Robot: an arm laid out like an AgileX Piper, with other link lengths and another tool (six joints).
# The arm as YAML. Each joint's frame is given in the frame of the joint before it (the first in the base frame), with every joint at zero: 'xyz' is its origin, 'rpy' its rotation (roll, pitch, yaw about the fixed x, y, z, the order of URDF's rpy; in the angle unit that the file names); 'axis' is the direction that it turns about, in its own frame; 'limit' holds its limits. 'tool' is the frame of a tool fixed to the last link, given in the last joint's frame.
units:
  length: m
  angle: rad
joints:
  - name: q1
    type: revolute
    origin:
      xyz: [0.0, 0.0, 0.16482]
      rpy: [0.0, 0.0, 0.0]
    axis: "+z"
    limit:
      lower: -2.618
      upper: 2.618
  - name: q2
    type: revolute
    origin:
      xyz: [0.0, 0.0, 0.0]
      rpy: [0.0, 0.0, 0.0]
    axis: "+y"
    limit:
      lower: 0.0
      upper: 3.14
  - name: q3
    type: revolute
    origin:
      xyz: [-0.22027, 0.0, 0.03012]
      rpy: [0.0, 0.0, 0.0]
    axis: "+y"
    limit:
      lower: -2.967
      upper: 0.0
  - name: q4
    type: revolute
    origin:
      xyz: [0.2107, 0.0, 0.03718]
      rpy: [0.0, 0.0, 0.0]
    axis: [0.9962, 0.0, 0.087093]
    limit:
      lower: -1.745
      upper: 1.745
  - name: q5
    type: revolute
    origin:
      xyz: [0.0, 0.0, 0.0]
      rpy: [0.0, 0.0, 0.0]
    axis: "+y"
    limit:
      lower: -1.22
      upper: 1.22
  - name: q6
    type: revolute
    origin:
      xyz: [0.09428, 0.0, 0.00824]
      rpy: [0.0, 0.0, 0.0]
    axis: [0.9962, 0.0, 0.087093]
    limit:
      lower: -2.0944
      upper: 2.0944
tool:
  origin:
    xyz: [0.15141, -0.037, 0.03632]
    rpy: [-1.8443, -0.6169, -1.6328]
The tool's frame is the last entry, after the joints.
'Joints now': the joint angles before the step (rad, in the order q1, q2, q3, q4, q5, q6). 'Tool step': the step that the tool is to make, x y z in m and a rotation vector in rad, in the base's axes. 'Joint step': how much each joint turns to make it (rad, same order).
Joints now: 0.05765 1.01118 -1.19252 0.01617 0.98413 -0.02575
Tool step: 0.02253 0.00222 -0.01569 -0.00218 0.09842 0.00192
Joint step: -0.00001 0.16648 -0.12376 0.00386 0.05567 -0.00001
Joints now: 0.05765 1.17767 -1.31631 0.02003 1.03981 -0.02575
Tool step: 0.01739 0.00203 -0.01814 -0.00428 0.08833 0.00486
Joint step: 0.00003 0.13860 -0.10013 0.00371 0.05005 -0.00397
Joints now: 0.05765 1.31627 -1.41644 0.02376 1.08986 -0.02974
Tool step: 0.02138 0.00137 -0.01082 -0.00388 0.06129 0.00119
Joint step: 0.00000 0.14539 -0.13555 -0.00012 0.05159 -0.00001
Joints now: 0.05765 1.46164 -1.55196 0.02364 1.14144 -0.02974
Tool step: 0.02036 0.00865 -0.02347 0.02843 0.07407 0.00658
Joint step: -0.00001 0.14890 -0.11015 0.03328 0.03359 -0.00001
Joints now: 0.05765 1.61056 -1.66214 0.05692 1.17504 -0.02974
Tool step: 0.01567 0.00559 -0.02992 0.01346 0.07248 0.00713
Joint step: 0.00001 0.13097 -0.07115 0.02007 0.01208 -0.00472
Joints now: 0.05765 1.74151 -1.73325 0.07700 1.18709 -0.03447
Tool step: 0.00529 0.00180 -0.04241 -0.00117 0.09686 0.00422
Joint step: 0.00002 0.11611 -0.01588 0.00629 -0.00312 -0.00468
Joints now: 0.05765 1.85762 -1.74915 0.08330 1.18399 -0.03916
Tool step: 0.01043 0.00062 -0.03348 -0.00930 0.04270 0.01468
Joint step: 0.00002 0.09913 -0.01044 0.00000 -0.04419 -0.01953
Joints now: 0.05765 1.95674 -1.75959 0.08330 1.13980 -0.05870
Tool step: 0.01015 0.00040 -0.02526 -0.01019 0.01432 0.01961
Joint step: 0.00000 0.07495 -0.00429 -0.00095 -0.05409 -0.02519
